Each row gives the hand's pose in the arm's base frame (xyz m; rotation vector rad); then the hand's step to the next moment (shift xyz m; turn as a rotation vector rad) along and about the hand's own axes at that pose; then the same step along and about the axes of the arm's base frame.
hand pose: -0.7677 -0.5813 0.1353 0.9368 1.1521 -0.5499
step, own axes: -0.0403 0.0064 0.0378 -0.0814 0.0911 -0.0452
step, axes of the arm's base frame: 0.0109 -0.0323 0.0440 0.0200 0.0788 0.1018
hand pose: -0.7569 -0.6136 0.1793 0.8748 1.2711 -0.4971
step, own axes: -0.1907 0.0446 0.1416 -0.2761 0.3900 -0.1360
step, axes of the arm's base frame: 0.0710 -0.1119 0.2021 0.1393 0.3017 0.3693
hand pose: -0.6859 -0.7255 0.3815 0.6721 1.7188 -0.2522
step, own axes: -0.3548 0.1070 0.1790 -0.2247 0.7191 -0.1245
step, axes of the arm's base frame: 0.2493 -0.1102 0.3083 0.3264 0.5774 0.3784
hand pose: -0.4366 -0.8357 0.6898 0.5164 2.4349 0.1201
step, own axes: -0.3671 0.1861 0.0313 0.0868 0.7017 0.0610
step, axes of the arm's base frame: 0.3453 0.0255 0.2247 0.2095 0.6763 0.0493
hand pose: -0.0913 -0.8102 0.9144 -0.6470 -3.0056 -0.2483
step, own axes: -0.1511 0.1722 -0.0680 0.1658 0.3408 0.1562
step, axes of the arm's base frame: 0.2102 0.0823 0.0784 -0.0136 0.3997 -0.0898
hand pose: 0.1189 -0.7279 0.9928 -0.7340 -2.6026 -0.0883
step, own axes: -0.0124 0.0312 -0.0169 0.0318 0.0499 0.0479
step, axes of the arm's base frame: 0.0320 0.0178 0.0083 -0.0175 0.0665 -0.0326
